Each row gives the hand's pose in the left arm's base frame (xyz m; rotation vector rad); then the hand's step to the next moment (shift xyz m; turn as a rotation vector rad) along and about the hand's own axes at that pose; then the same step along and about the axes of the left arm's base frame.
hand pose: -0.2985 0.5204 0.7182 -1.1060 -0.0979 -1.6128
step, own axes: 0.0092 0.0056 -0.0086 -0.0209 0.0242 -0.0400
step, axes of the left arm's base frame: -0.0001 -0.0137 -0.0011 -0.0057 -0.0171 -0.0479
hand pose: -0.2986 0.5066 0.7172 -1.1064 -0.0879 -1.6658
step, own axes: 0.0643 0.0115 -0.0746 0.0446 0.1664 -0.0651
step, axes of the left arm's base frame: -0.0356 -0.0925 -0.0028 0.0924 -0.1373 -0.0808
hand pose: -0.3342 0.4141 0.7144 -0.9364 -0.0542 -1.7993
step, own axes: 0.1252 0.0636 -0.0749 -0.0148 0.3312 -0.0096
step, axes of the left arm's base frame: -0.0076 -0.1590 0.0009 0.2658 -0.1390 -0.1415
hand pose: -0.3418 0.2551 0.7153 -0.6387 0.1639 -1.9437
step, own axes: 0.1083 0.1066 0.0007 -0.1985 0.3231 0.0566
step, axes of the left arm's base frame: 0.0511 -0.1431 -0.0016 0.3517 0.0365 -0.1484
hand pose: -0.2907 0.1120 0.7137 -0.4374 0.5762 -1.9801
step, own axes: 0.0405 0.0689 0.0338 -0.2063 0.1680 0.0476
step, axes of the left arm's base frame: 0.0495 -0.0707 -0.0088 0.2385 0.1072 -0.0684
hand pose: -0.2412 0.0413 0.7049 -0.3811 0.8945 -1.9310
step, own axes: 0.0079 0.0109 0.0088 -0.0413 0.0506 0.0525
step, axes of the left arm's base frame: 0.0080 -0.0137 -0.0026 0.0837 -0.0019 0.0035
